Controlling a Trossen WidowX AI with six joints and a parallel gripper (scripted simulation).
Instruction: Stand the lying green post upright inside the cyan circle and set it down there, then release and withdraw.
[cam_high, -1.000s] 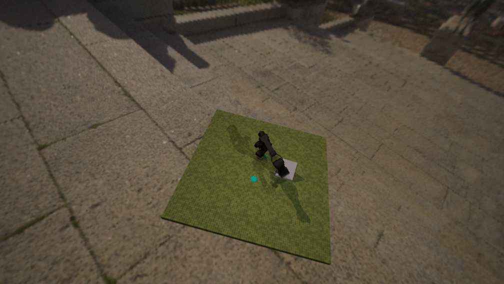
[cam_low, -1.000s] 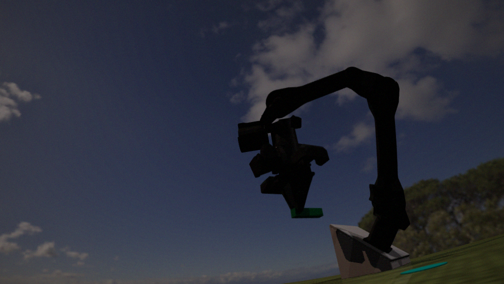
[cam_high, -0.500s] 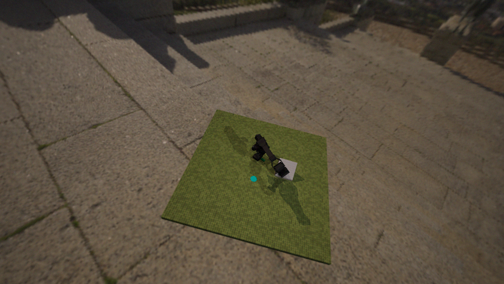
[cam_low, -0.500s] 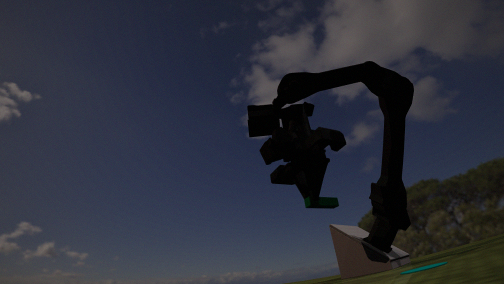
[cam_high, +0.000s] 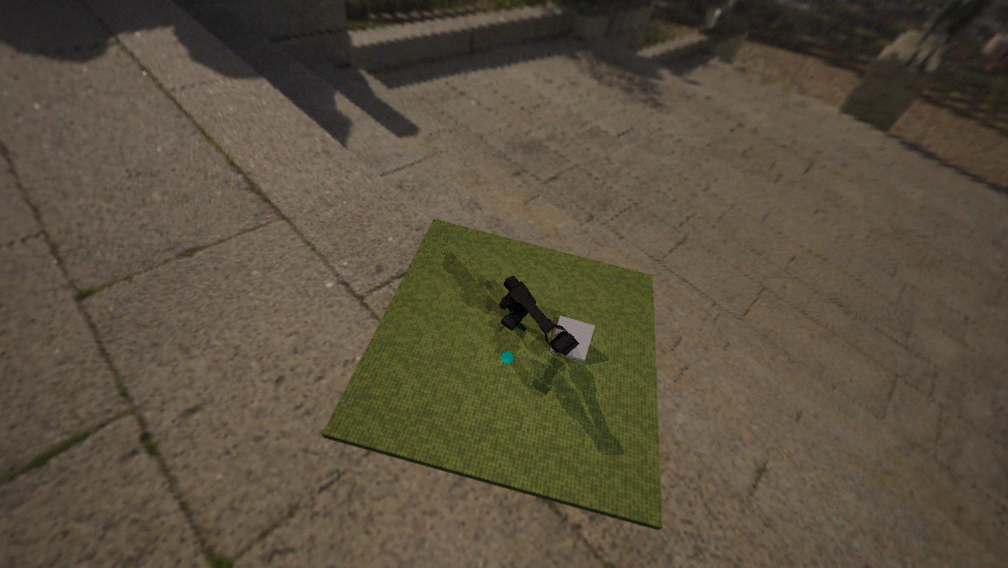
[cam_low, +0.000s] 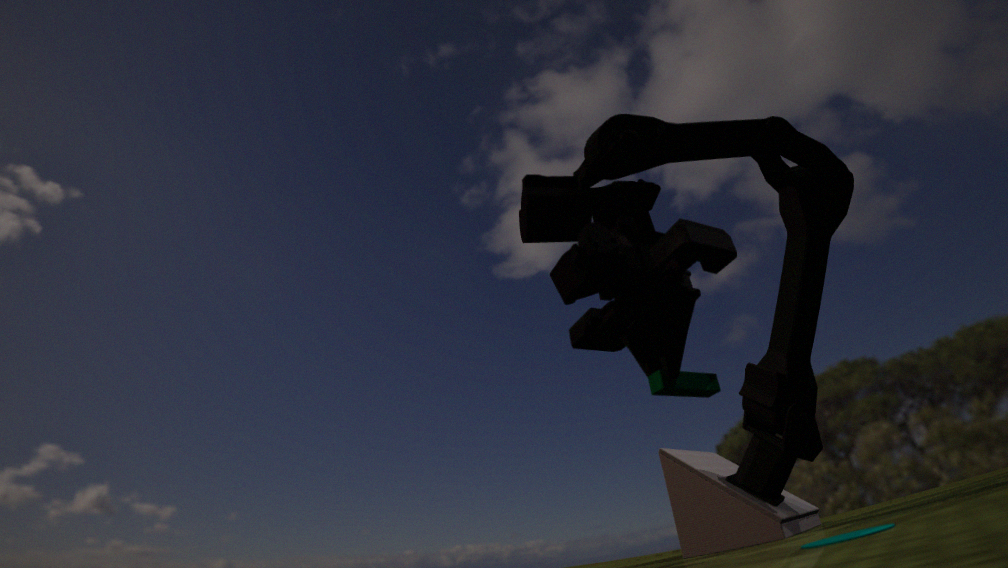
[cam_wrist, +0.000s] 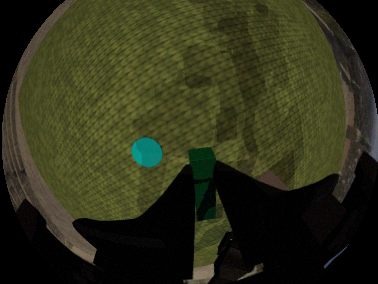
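My gripper tip is now 14 cm above the cyan circle and 9 cm to the right of it. Round my gripper tip: green post (2 cm behind, 1 cm to the left).
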